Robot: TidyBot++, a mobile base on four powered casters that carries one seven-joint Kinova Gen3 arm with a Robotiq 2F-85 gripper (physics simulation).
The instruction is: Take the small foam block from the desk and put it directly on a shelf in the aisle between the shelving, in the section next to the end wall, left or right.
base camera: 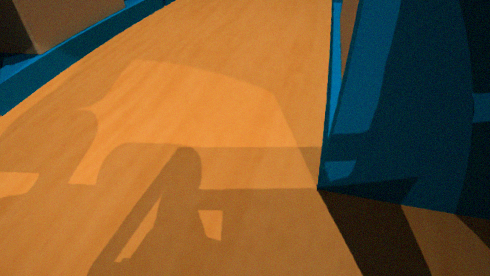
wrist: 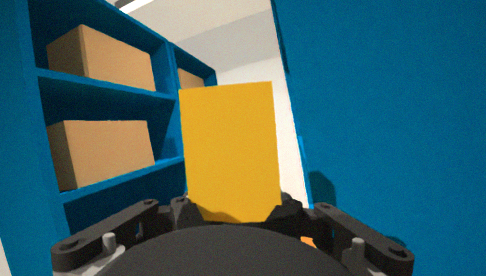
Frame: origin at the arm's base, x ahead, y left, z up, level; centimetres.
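Seen in the pictures: gripper, fingertip midpoint: [wrist: 237,196].
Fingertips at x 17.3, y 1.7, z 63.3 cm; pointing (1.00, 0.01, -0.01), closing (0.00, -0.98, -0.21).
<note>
Offsets run from my fingertips to a thing's top centre. Level surfaces: height alone.
The small foam block @(dx -2.1, dy -0.5, dz +9.0 cm) [wrist: 231,150] is a yellow upright block in the middle of the wrist view. My gripper [wrist: 237,196] is shut on its lower end, with a dark finger at each side. The left shelving [wrist: 107,86] shows in the wrist view with two near compartments that hold boxes, and a farther section beyond an upright. The white end wall [wrist: 250,80] shows behind the block, at the far end of the aisle. The right shelving [wrist: 390,110] [base camera: 425,125] shows a broad blue side panel close by on the right. The desk does not show in either view.
Brown boxes @(dx +89.7, dy +69.8, dz +68.8 cm) [wrist: 117,60] @(dx +76.3, dy +73.5, dz +23.1 cm) [wrist: 112,152] stand on the left shelves. Another box @(dx +166.3, dy +48.9, dz +68.8 cm) [wrist: 190,79] stands in the farther left section. In the base camera view the orange-brown floor @(dz -103.0 cm) [base camera: 225,50] runs between a low blue shelf edge [base camera: 65,62] on the left and the right shelving's corner, with shadows across it.
</note>
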